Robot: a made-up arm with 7 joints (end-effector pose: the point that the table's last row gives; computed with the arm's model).
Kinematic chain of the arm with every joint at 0, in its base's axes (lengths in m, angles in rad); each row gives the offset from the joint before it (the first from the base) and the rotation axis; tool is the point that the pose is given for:
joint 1: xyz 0 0 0.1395 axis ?
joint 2: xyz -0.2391 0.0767 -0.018 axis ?
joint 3: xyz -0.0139 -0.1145 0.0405 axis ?
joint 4: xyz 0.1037 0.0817 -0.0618 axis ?
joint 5: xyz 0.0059 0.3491 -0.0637 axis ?
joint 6: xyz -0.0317 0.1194 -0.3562 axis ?
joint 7: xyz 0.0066 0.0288 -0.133 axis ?
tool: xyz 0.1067 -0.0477 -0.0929
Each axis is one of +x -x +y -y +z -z.
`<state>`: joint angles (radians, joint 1 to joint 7).
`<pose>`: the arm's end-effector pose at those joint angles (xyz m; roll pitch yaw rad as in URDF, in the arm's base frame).
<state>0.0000 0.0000 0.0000 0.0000 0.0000 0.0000 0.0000</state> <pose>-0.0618 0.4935 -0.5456 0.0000 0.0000 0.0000</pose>
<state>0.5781 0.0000 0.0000 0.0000 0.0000 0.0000 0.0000</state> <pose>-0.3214 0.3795 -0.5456 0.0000 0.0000 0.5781</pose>
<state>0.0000 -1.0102 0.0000 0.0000 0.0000 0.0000 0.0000</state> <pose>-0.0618 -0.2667 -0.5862 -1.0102 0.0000 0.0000</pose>
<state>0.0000 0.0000 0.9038 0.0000 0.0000 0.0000 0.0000</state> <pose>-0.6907 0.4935 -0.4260 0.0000 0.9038 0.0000</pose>
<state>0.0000 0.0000 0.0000 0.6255 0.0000 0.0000 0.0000</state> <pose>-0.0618 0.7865 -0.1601 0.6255 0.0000 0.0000</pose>
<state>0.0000 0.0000 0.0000 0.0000 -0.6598 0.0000 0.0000</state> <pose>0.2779 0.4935 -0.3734 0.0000 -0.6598 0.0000</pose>
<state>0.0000 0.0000 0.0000 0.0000 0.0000 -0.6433 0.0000</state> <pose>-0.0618 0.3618 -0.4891 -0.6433 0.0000 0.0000</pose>
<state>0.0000 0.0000 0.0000 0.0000 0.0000 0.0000 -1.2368</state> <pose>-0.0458 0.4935 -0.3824 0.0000 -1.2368 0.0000</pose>
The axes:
joint 1: +z
joint 2: +x
joint 3: +y
joint 4: +x
joint 5: +y
joint 6: +x
joint 7: +y

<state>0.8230 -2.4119 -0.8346 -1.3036 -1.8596 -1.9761 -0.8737</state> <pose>0.2137 0.1787 -0.0409 -1.0733 0.3971 -0.2527</pose>
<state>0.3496 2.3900 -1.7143 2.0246 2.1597 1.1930 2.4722</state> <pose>-0.7215 0.3672 -0.1524 -0.5251 0.9437 2.2864</pose>
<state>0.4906 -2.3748 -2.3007 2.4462 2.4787 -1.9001 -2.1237</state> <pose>-0.4107 0.2315 0.5579 3.0211 -0.6266 2.3603</pose>
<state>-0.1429 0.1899 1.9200 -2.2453 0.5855 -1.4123 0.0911</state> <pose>-0.2845 -0.3944 0.0949 1.4813 1.3354 -1.2000</pose>
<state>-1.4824 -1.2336 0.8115 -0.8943 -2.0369 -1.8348 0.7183</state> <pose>-0.2176 0.1334 -0.1237 -2.8654 -0.2557 -0.2173</pose>
